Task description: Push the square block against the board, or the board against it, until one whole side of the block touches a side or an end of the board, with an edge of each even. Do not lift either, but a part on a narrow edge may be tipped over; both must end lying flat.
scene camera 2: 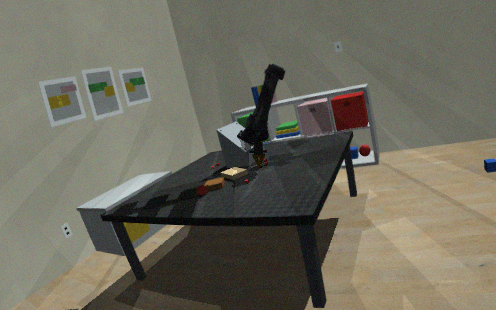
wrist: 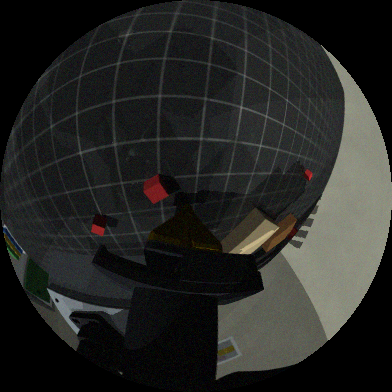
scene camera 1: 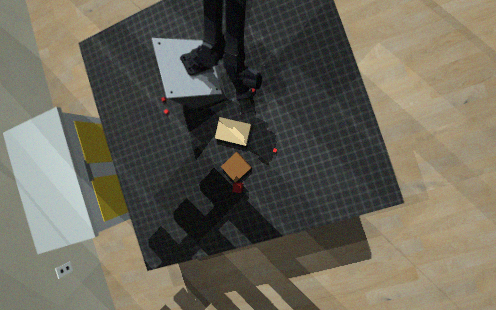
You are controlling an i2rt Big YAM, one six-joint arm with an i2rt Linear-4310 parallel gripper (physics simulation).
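Where they show: gripper, fingertip midpoint: (scene camera 2: 259, 166) (wrist: 186, 207) (scene camera 1: 248, 99); arm's base at its link origin: (scene camera 2: 246, 138) (wrist: 104, 334) (scene camera 1: 196, 62).
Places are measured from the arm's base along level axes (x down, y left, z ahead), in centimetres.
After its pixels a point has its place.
The square block (scene camera 1: 236, 167) @[x 12.6, y -6.6, z 47.1 cm] (scene camera 2: 214, 184) @[x 12.8, y -4.5, z 51.2 cm] (wrist: 280, 233) @[x 12.6, y -3.2, z 44.0 cm] is orange-brown and lies flat, turned so that one corner points toward the board. The board (scene camera 1: 233, 131) @[x 12.6, y -0.6, z 31.4 cm] (scene camera 2: 234, 173) @[x 12.6, y 1.9, z 36.6 cm] (wrist: 254, 232) @[x 12.6, y 5.2, z 31.1 cm] is cream and lies flat between the block and the arm's base, partly in shadow. A gap separates the two in scene camera 1. My gripper (scene camera 2: 259, 165) @[x 15.5, y 11.9, z 20.8 cm] (wrist: 186, 207) @[x 15.5, y 11.9, z 20.8 cm] is shut and empty, with its yellow fingertips together. It is low over the table on the base side of the board, off to one side and apart from it. Its fingertips are hidden under the arm in scene camera 1.
A larger red cube (scene camera 1: 237, 187) @[x 11.5, y -10.0, z 55.6 cm] (scene camera 2: 201, 190) @[x 12.9, y -9.4, z 58.0 cm] is close by the block's far corner. A small red cube (scene camera 1: 253, 90) @[x 13.9, y 16.0, z 18.4 cm] (wrist: 156, 189) @[x 13.9, y 16.2, z 18.2 cm] is near the gripper; another (scene camera 1: 274, 150) @[x 13.9, y 12.6, z 47.6 cm] lies beside the board. Two more (scene camera 1: 163, 99) @[x 13.9, y -25.9, z 0.7 cm] (scene camera 1: 166, 111) @[x 14.0, y -27.1, z 6.8 cm] lie by the grey base (scene camera 1: 172, 72) @[x -8.1, y -8.7, z 2.5 cm].
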